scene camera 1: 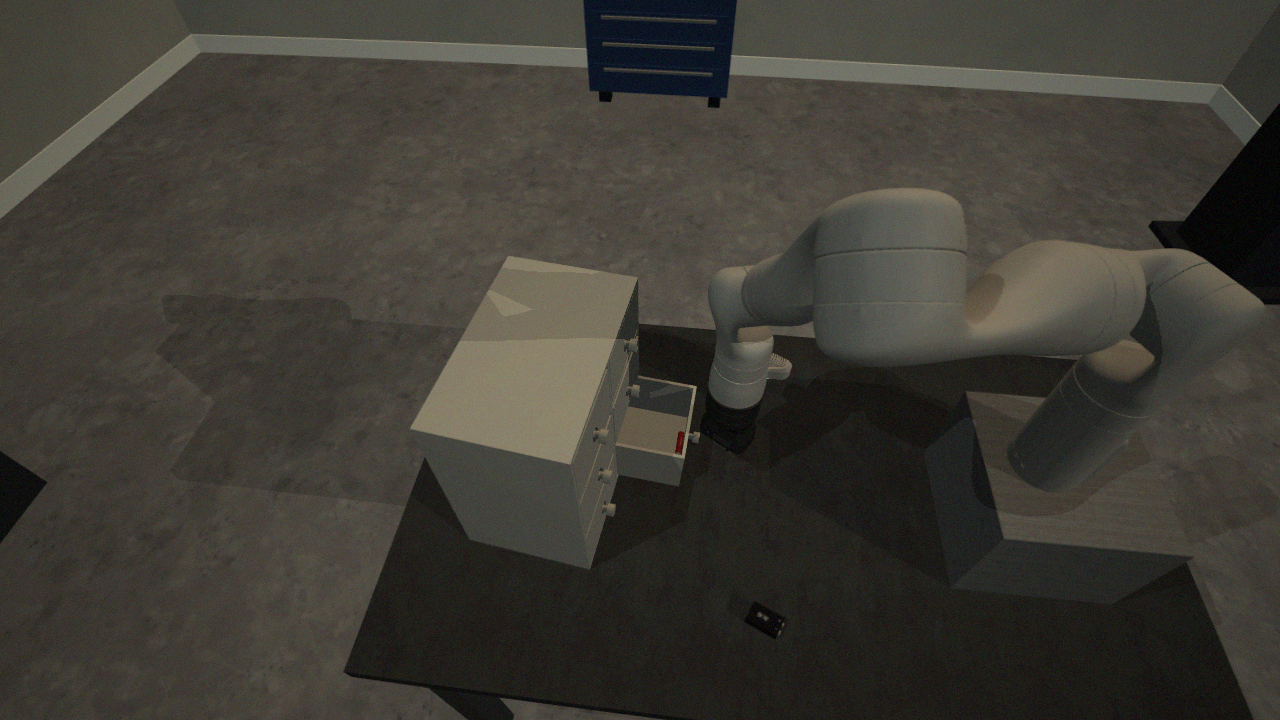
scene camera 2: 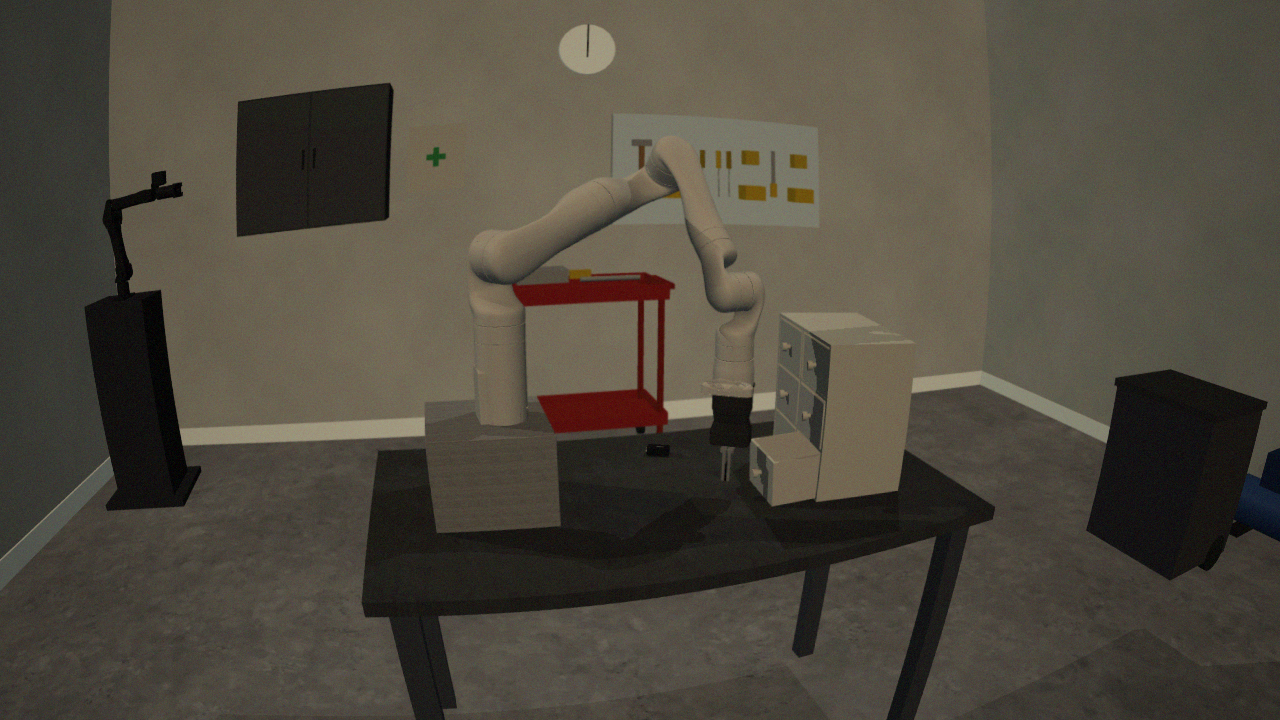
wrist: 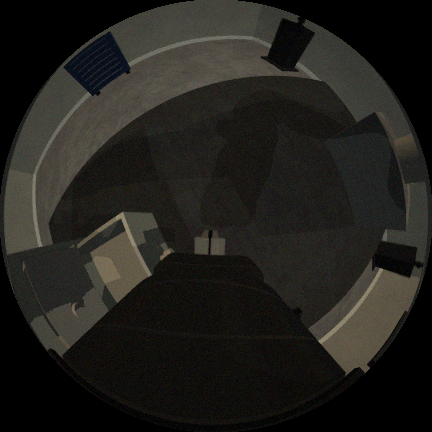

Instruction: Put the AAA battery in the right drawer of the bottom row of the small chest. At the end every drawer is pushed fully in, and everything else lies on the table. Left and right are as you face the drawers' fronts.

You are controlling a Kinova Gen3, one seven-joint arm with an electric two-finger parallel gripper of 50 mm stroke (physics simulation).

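Places are measured from the arm's base along level axes (x ahead, y left, z up), in centimetres.
Pixels of known places: gripper, fingertip midpoint: [scene camera 1: 730, 446] [scene camera 2: 726, 478] [wrist: 209, 238]; arm's base, link origin: [scene camera 1: 1043, 461] [scene camera 2: 502, 417].
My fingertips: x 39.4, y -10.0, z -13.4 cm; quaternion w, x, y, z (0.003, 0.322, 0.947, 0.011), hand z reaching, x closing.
For each thing: its top centre in the pictures, then the offset to it from my fingertips. Level surfaces: height alone.
- small white chest, top centre: [scene camera 1: 534, 345] [scene camera 2: 845, 327] dz +26.8, dx +27.3, dy +2.3 cm
- red AAA battery, top centre: [scene camera 1: 679, 442] dz -2.3, dx +8.0, dy -2.0 cm
- small black object, top centre: [scene camera 1: 766, 618] [scene camera 2: 657, 446] [wrist: 292, 318] dz -2.0, dx -3.3, dy +25.9 cm
- table, surface height: dz -3.8 cm
The small white chest [scene camera 1: 528, 358] [scene camera 2: 863, 411] [wrist: 50, 275] stands on the table. Its bottom right drawer [scene camera 1: 648, 464] [scene camera 2: 792, 474] [wrist: 141, 220] is pulled out; the other drawers look pushed in. The red AAA battery [scene camera 1: 680, 442] lies inside that drawer, against its front wall; it does not show in the scene camera 2 or wrist views. My gripper [scene camera 1: 732, 445] [scene camera 2: 725, 477] [wrist: 209, 238] is shut and empty, pointing down in front of the open drawer, a little away from its knob [scene camera 1: 694, 437] [scene camera 2: 757, 471] [wrist: 167, 254]. The fingertips are hard to make out in the scene camera 1 view.
A small black object [scene camera 1: 765, 619] [scene camera 2: 657, 450] [wrist: 298, 311] lies on the table [scene camera 1: 859, 662] [scene camera 2: 608, 573], away from the chest on its left side. The block [scene camera 1: 1074, 573] [scene camera 2: 492, 483] under my arm's base stands across from the drawer fronts.
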